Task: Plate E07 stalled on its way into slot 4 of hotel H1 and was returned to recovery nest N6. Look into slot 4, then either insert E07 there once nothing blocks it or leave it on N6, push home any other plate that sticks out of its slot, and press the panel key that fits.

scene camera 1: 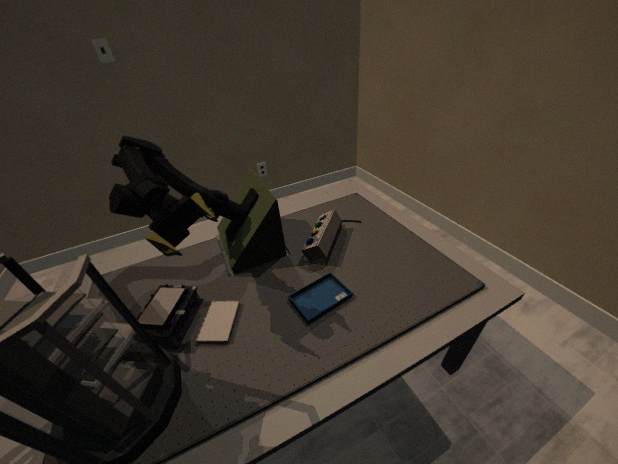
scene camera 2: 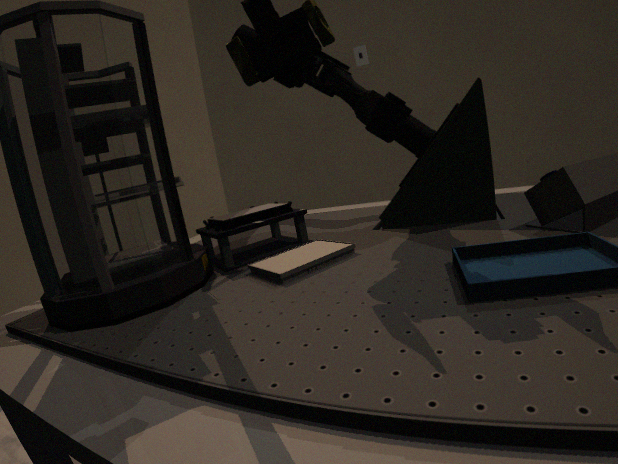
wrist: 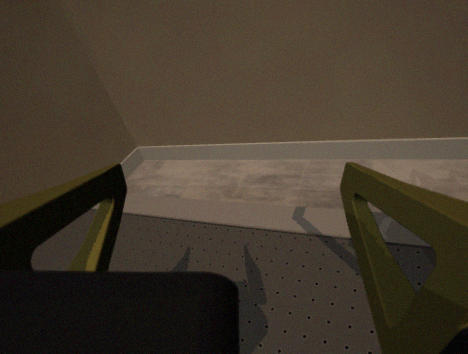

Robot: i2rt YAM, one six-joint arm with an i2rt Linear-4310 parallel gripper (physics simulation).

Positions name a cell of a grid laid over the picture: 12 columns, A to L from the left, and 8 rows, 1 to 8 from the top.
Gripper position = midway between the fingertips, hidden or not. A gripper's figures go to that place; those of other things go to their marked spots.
My gripper (scene camera 2: F1): 44 cm from the lens. A slotted rack (scene camera 2: B4) is 42 cm from the lens.
